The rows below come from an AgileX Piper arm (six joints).
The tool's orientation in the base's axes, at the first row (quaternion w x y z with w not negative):
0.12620, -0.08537, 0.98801, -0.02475
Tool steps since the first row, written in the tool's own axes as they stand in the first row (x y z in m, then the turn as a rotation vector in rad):
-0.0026, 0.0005, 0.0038, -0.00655, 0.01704, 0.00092
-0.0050, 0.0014, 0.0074, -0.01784, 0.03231, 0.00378
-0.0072, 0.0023, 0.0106, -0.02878, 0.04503, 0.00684
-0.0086, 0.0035, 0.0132, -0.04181, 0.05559, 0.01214
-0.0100, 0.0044, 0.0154, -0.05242, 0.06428, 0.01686
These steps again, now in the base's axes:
0.0034, 0.0008, -0.0031, 0.00371, 0.01789, -0.00048
0.0064, 0.0021, -0.0060, 0.01272, 0.03482, -0.00156
0.0092, 0.0032, -0.0086, 0.02186, 0.04917, -0.00273
0.0110, 0.0046, -0.0109, 0.03392, 0.06169, -0.00541
0.0127, 0.0057, -0.0127, 0.04382, 0.07197, -0.00798

